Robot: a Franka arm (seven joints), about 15 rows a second.
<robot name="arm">
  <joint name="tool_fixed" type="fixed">
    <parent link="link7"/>
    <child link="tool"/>
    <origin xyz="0 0 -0.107" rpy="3.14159 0 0"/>
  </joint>
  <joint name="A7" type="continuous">
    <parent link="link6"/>
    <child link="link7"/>
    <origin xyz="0.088 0 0"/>
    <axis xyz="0 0 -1"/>
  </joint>
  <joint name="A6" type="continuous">
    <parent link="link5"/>
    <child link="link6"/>
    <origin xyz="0 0 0"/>
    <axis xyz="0 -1 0"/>
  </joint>
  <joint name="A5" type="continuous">
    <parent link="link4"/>
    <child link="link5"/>
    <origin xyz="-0.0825 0 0.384"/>
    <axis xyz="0 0 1"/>
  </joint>
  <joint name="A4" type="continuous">
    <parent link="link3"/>
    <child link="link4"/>
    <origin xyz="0.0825 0 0"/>
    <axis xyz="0 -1 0"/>
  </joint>
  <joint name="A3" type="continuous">
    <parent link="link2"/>
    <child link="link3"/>
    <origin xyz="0 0 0.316"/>
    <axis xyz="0 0 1"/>
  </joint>
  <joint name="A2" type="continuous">
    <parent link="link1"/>
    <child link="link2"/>
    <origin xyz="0 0 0"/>
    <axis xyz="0 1 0"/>
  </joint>
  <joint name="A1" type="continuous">
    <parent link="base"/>
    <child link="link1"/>
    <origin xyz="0 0 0.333"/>
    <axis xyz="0 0 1"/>
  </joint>
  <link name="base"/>
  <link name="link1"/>
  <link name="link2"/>
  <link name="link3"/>
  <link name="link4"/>
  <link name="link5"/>
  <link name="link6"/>
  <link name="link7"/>
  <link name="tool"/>
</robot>
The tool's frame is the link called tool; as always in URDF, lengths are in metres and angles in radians. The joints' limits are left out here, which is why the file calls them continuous.
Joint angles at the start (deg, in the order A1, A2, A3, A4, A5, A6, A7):
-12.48, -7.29, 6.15, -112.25, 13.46, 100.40, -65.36
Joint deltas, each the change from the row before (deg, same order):
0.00, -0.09, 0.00, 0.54, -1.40, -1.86, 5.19
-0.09, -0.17, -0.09, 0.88, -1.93, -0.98, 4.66
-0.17, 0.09, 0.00, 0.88, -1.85, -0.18, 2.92
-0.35, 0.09, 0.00, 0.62, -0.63, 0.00, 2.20
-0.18, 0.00, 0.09, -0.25, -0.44, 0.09, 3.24
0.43, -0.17, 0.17, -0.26, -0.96, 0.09, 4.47
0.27, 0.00, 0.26, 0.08, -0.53, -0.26, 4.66
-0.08, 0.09, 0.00, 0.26, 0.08, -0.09, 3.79
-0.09, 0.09, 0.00, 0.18, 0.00, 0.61, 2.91
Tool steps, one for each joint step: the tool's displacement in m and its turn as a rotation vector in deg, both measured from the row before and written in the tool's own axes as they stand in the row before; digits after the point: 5 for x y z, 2 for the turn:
-0.00218, -0.00233, -0.00235, 0.48, -1.79, 4.82
-0.00317, 0.00033, -0.00749, -1.07, -1.54, 4.37
-0.00210, 0.00294, -0.00653, -1.56, -1.08, 2.72
-0.00200, 0.00318, -0.00480, -0.80, -0.10, 2.39
-0.00144, 0.00104, 0.00185, -0.18, -0.43, 3.31
0.00195, -0.00340, 0.00121, -0.70, -0.78, 3.77
0.00229, -0.00333, 0.00023, -0.31, -0.57, 4.06
0.00018, 0.00072, -0.00133, 0.03, 0.13, 3.86
0.00106, 0.00162, -0.00175, -0.37, 0.60, 2.99

